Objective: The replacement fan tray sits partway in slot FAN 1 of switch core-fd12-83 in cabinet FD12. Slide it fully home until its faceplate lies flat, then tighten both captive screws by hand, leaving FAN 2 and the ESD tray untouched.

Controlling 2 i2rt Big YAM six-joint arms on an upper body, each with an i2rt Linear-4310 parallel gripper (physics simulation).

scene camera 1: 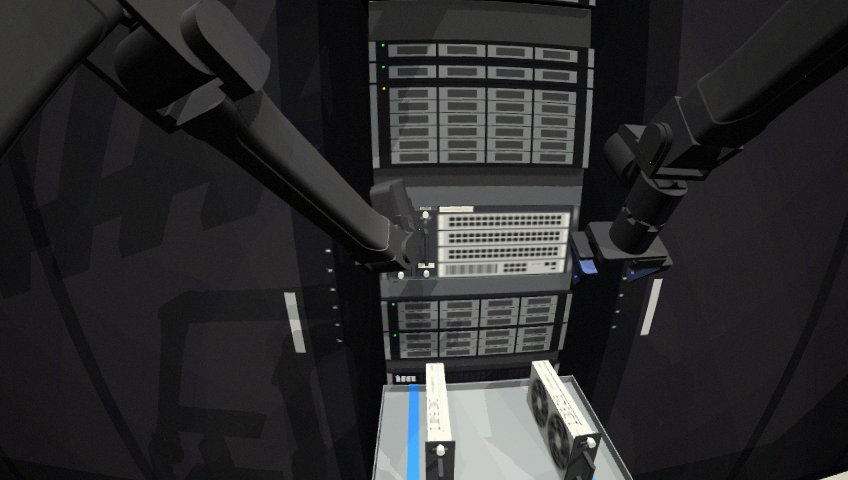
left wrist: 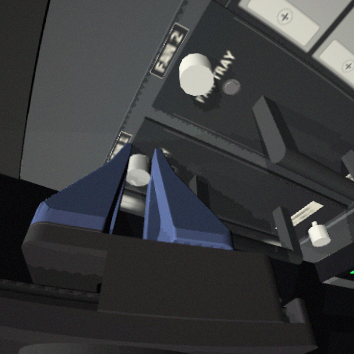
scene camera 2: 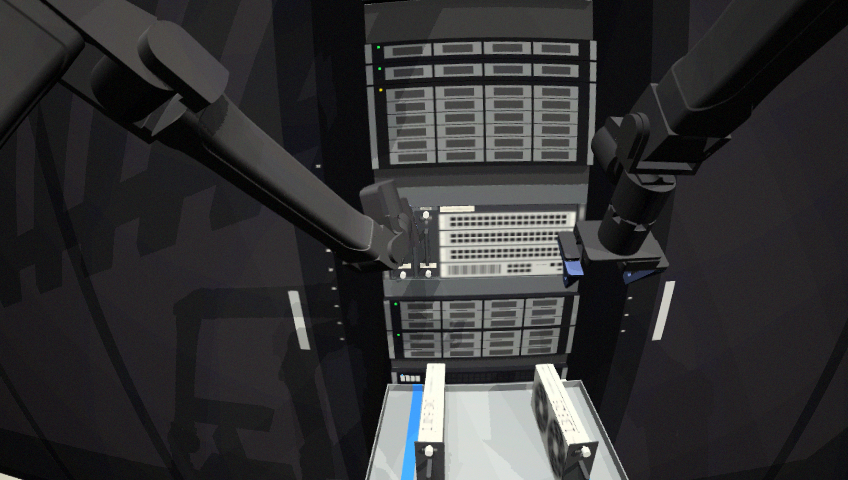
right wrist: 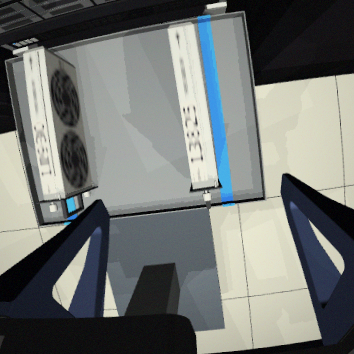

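Observation:
The FAN 1 tray's dark faceplate (left wrist: 225, 175) sits in its slot; whether it lies fully flat is unclear. My left gripper (left wrist: 141, 154) is shut on its upper white captive screw (left wrist: 139, 170); the arm hides these fingers in both scene views. The FAN 1 lower captive screw (left wrist: 319, 234) (scene camera 1: 400, 275) (scene camera 2: 402, 274) is free of the fingers. The FAN 2 upper screw (left wrist: 196, 74) (scene camera 1: 424, 214) (scene camera 2: 426, 214) is beside them, untouched. My right gripper (scene camera 1: 612, 273) (scene camera 2: 602, 277) (right wrist: 190, 194) is open and empty, right of the switch and above and in front of the grey ESD tray (scene camera 1: 487, 428) (scene camera 2: 487, 428) (right wrist: 130, 100).
Two white fan units, one at the left (scene camera 1: 437, 404) (scene camera 2: 433, 404) (right wrist: 190, 110) and one at the right (scene camera 1: 559, 404) (scene camera 2: 559, 404) (right wrist: 42, 125) in the scene views, stand on the ESD tray. The FAN 2 handle (left wrist: 280, 135) projects near the left fingers. Switch line cards (scene camera 1: 502, 243) lie right of the fan slots.

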